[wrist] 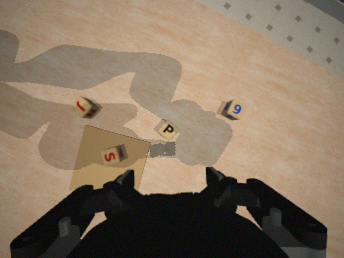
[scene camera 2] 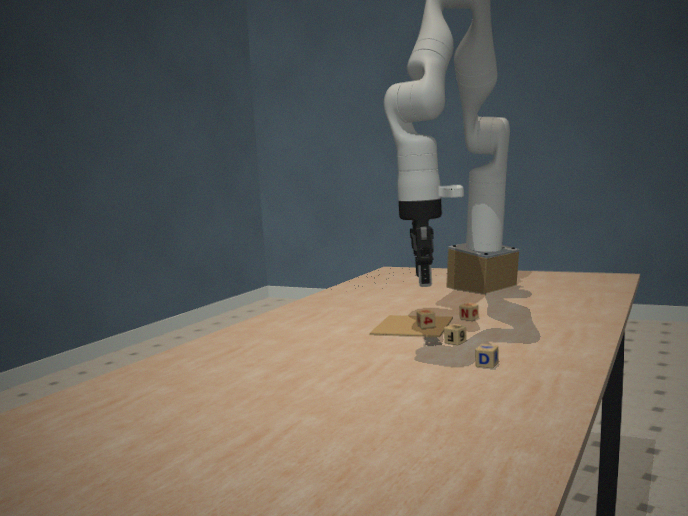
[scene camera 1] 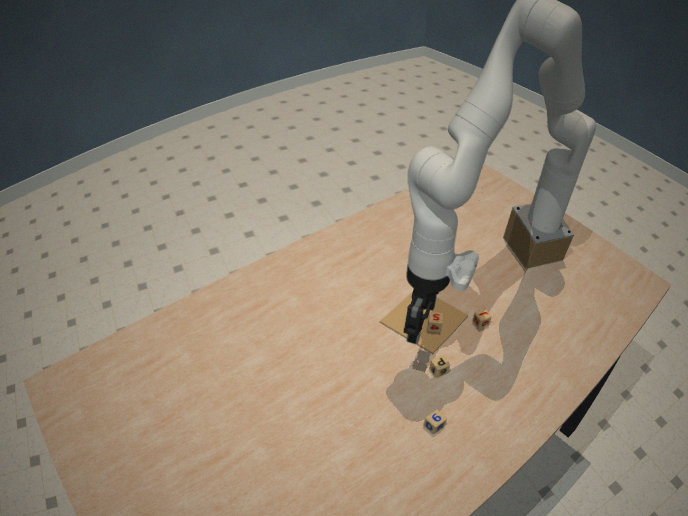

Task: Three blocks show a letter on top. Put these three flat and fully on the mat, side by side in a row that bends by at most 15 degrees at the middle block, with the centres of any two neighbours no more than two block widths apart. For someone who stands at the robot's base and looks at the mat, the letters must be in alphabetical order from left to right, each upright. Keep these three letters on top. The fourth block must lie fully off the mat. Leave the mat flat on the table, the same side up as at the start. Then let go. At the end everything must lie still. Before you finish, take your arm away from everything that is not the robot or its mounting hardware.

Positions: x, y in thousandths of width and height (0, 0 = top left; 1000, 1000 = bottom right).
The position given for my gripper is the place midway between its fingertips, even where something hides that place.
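You'd find my gripper in scene camera 1 (611, 629), in scene camera 2 (616, 546) and in the wrist view (496, 684). There's a tan mat too, and that one's in scene camera 1 (626, 662), in scene camera 2 (573, 631) and in the wrist view (260, 657).
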